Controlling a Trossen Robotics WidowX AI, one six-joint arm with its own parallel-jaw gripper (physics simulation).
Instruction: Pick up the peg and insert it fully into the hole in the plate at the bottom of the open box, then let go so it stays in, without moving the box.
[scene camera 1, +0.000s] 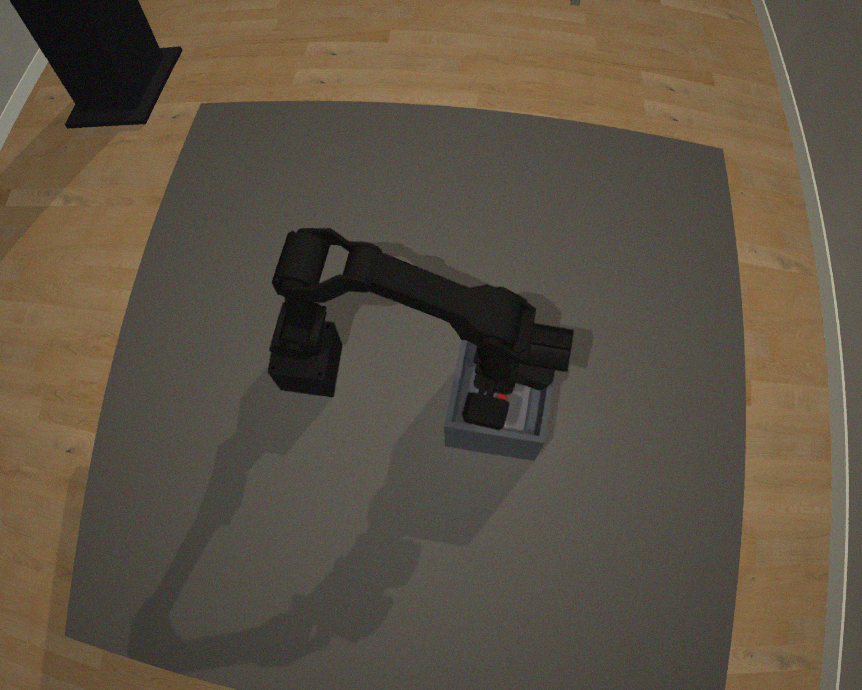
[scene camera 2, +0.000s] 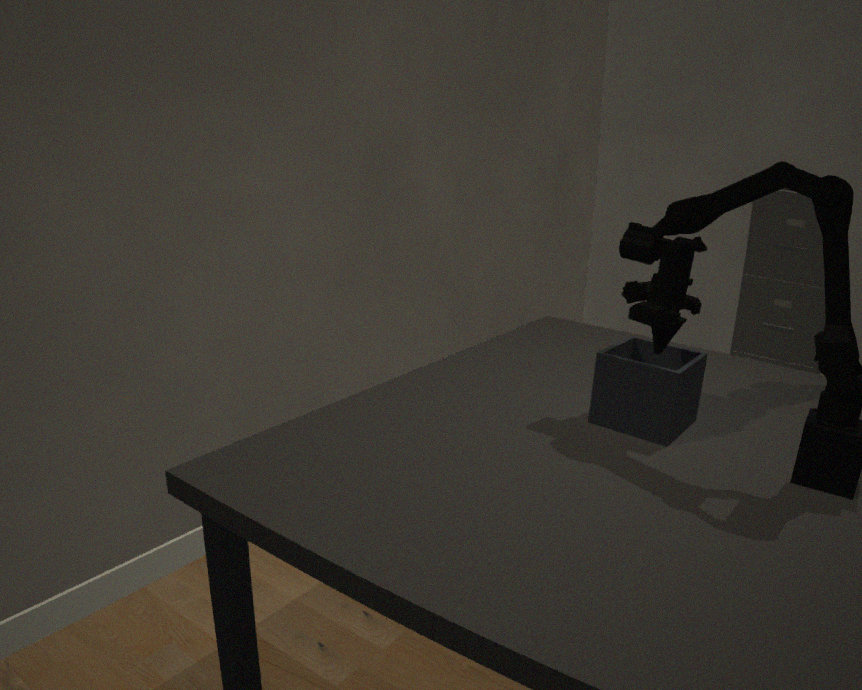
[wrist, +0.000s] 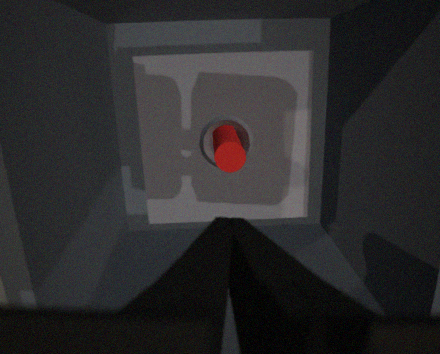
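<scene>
My gripper is visible in the wrist view (228, 231), and you get it in scene camera 1 and scene camera 2 as well. On my gripper, (scene camera 1: 480, 382) and (scene camera 2: 681, 318) are the same spot. There's also a pale plate, which shows in the wrist view and in scene camera 1, but scene camera 2 does not show the plate, hidden by a blue-grey box. On the pale plate, (scene camera 1: 512, 416) and (wrist: 267, 96) are the same spot.
</scene>
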